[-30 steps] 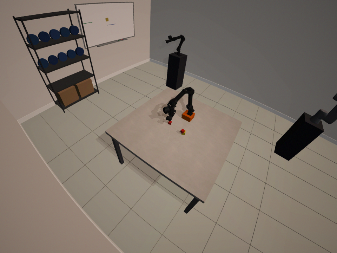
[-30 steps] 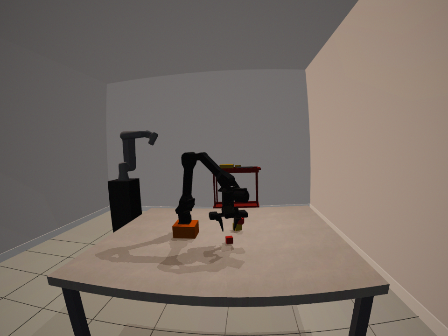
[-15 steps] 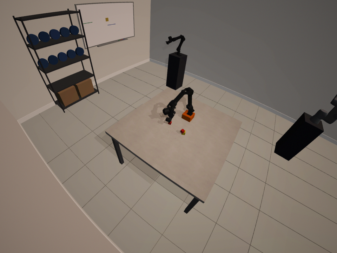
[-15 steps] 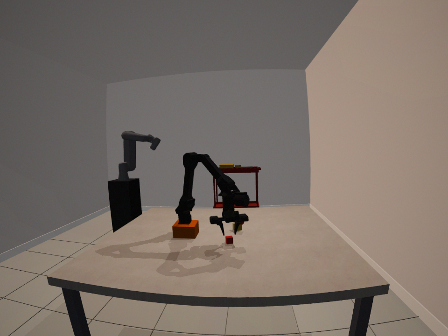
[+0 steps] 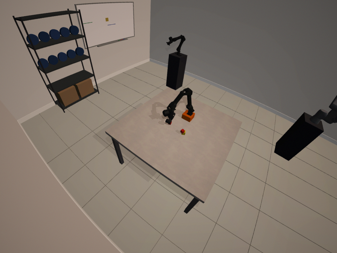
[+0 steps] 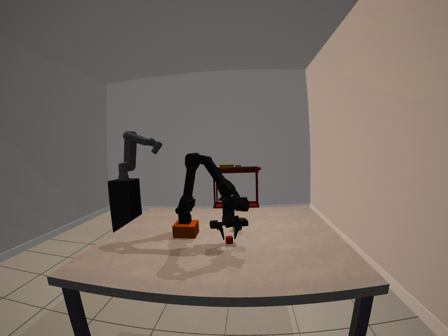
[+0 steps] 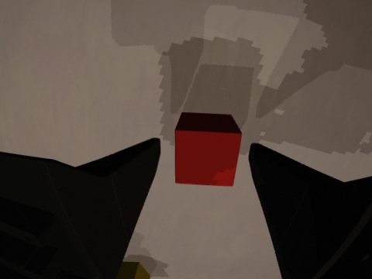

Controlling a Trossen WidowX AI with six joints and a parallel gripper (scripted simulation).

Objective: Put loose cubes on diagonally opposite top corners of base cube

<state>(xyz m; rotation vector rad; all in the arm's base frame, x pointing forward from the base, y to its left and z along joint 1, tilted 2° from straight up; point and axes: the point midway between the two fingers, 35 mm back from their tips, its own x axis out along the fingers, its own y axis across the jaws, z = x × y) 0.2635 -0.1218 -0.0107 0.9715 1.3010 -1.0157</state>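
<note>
Now: the yellow base cube 20 mm ahead of my gripper tip and 220 mm to the left of it.
</note>
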